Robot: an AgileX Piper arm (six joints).
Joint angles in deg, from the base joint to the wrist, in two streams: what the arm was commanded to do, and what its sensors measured. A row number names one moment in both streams.
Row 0, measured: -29.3, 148.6, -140.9, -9.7, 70.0, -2.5
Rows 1 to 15, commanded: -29.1, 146.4, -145.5, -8.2, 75.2, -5.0; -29.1, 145.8, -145.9, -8.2, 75.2, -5.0; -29.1, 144.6, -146.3, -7.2, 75.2, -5.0; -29.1, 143.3, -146.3, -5.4, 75.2, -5.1; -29.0, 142.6, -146.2, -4.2, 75.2, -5.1; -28.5, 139.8, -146.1, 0.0, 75.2, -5.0; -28.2, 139.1, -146.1, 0.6, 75.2, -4.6; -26.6, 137.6, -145.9, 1.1, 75.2, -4.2; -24.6, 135.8, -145.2, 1.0, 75.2, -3.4; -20.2, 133.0, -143.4, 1.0, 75.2, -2.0; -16.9, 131.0, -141.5, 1.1, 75.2, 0.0; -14.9, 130.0, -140.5, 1.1, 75.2, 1.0; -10.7, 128.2, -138.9, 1.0, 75.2, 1.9; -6.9, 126.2, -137.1, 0.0, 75.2, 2.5; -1.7, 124.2, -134.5, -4.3, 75.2, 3.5
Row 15, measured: -5.4, 126.6, -136.6, -0.3, 70.0, 2.2
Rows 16 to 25, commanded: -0.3, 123.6, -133.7, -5.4, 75.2, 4.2; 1.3, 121.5, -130.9, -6.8, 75.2, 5.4; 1.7, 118.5, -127.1, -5.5, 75.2, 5.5; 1.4, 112.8, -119.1, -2.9, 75.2, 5.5; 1.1, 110.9, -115.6, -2.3, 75.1, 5.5; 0.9, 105.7, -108.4, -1.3, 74.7, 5.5; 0.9, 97.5, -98.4, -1.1, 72.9, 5.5; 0.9, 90.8, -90.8, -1.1, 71.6, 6.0; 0.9, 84.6, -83.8, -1.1, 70.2, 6.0; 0.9, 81.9, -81.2, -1.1, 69.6, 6.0
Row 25, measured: 1.2, 89.0, -88.2, -0.9, 69.9, 5.7
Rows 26 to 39, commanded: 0.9, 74.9, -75.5, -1.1, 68.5, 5.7; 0.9, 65.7, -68.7, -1.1, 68.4, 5.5; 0.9, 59.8, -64.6, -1.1, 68.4, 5.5; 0.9, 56.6, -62.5, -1.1, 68.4, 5.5; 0.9, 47.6, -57.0, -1.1, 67.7, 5.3; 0.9, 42.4, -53.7, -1.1, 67.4, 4.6; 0.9, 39.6, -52.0, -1.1, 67.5, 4.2; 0.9, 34.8, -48.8, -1.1, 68.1, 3.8; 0.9, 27.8, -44.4, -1.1, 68.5, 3.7; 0.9, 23.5, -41.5, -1.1, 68.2, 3.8; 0.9, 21.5, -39.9, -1.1, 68.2, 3.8; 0.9, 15.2, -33.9, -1.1, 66.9, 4.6; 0.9, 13.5, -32.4, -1.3, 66.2, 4.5; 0.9, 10.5, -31.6, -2.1, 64.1, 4.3
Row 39, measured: 1.2, 14.2, -33.2, -0.7, 67.4, 4.4
